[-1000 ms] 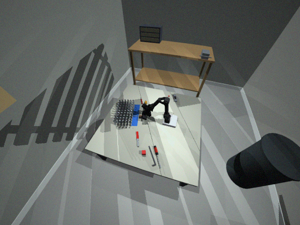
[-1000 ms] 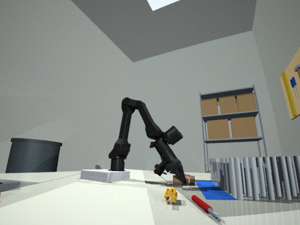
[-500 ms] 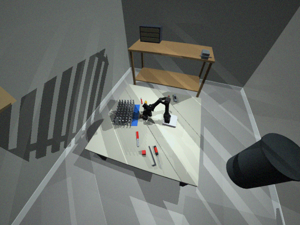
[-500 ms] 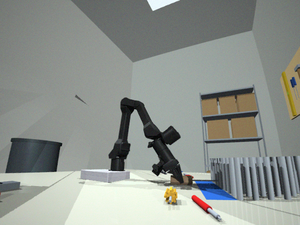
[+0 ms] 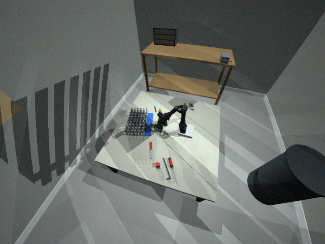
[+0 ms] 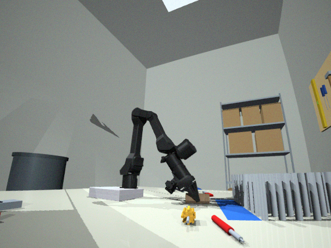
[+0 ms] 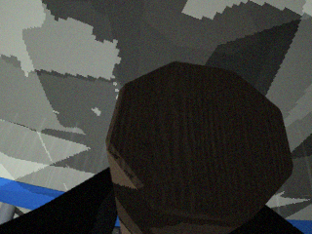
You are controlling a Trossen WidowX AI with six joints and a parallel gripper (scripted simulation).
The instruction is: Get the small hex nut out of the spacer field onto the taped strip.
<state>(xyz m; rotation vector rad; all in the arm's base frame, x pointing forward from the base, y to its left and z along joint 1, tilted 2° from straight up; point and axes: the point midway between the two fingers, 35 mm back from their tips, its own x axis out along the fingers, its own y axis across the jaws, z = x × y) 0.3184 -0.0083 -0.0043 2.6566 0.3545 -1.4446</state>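
Right now my gripper tip is 10 cm short of the wooden-handled hook and 2 cm to the right of it. From my gripper tip the other things lie so: blue taped strip 12 cm ahead, 1 cm to the right, 1 cm below; hex nut 20 cm ahead, 5 cm to the left, 1 cm below; yellow gear 5 cm ahead, 28 cm to the right, 1 cm above.
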